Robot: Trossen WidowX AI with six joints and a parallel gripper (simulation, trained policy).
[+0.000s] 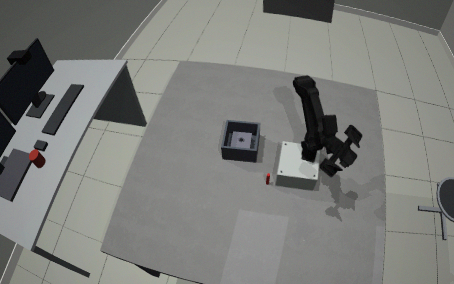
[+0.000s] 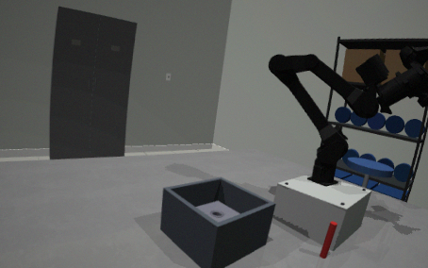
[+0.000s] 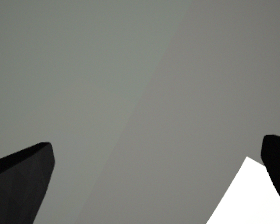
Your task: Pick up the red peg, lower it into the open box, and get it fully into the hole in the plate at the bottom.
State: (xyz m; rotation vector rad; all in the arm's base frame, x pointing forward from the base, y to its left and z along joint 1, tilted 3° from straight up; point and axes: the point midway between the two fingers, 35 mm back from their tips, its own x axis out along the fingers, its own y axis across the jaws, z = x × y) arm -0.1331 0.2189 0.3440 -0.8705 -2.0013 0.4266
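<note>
My gripper tip is 440 mm above the red peg, 290 mm short of it and 90 mm to the left of it. Also, from my gripper tip: dark box: 470 mm ahead, 450 mm below, 230 mm to the right.
</note>
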